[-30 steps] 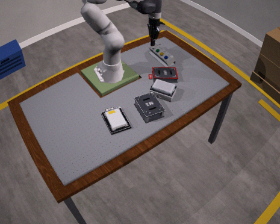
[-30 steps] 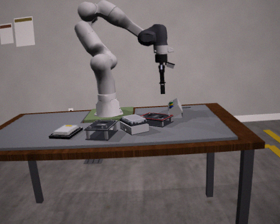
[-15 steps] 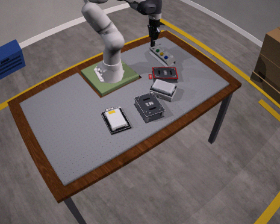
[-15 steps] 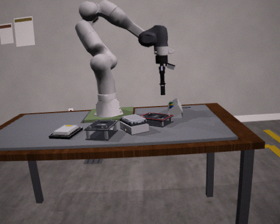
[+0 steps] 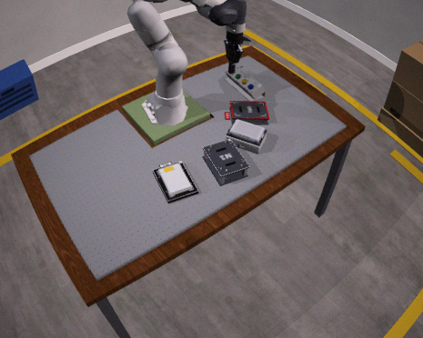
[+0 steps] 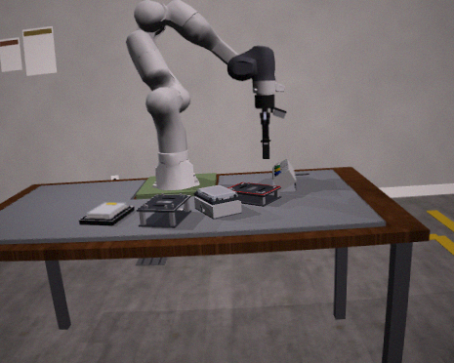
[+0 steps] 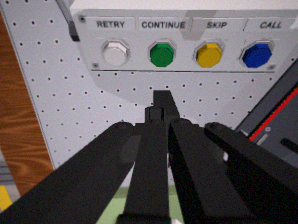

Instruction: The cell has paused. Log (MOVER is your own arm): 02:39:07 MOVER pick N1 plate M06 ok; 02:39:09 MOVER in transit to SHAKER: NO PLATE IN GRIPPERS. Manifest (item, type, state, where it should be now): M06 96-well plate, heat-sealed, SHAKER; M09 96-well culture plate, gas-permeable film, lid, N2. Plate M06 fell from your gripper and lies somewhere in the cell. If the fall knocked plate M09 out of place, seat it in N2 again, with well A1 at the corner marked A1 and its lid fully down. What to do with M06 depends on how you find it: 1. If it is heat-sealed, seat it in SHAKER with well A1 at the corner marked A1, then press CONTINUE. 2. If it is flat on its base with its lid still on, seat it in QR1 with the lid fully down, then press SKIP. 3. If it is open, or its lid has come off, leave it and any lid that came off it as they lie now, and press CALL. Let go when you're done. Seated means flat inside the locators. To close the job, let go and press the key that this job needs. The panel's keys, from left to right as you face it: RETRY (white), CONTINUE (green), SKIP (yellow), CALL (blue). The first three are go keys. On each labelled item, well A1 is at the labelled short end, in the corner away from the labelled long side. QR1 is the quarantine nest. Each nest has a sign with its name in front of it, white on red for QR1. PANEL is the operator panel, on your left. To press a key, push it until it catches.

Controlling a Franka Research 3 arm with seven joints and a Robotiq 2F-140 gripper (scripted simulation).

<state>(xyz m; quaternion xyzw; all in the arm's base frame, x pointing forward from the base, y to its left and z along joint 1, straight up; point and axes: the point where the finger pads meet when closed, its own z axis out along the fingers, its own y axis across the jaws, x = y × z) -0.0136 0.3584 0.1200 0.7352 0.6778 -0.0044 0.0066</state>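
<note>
The green continue key lies 70 mm below my hand and 40 mm to the left of it. Also, from my hand: blue call key 100 mm ahead, 70 mm below, 30 mm to the left; then yellow skip key 70 mm below, 50 mm ahead, 40 mm to the left; then white retry key 70 mm below, 50 mm to the left, 50 mm behind.
</note>
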